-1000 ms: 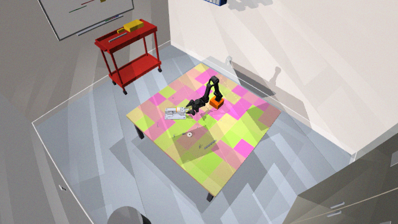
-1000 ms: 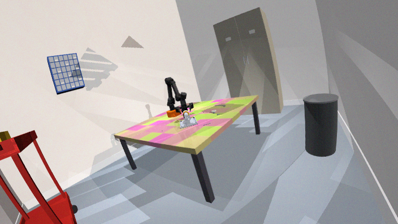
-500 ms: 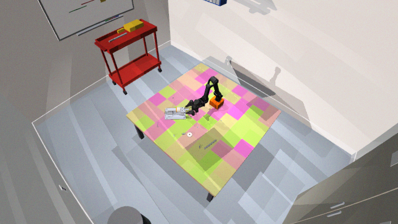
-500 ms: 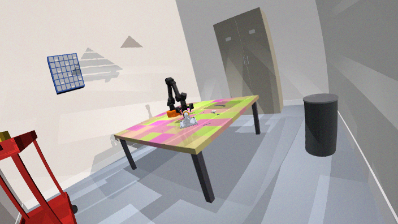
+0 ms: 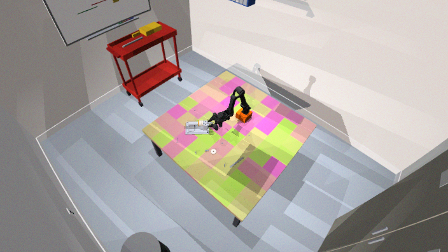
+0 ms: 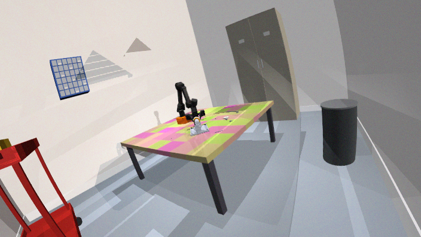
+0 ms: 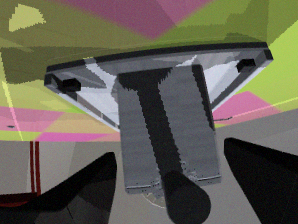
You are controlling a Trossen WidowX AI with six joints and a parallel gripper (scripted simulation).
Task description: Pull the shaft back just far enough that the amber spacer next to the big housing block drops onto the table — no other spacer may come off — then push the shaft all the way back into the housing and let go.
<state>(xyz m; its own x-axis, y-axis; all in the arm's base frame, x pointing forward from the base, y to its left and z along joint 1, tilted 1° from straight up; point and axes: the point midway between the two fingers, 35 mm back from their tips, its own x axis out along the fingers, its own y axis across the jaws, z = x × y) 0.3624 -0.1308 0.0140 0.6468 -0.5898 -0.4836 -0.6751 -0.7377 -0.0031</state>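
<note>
Right now the thin shaft is 30 mm to the right of my gripper tip, 30 mm ahead of it and 20 mm above it. Round my gripper tip: white disc: 240 mm to the left, 150 mm ahead, 60 mm below.
</note>
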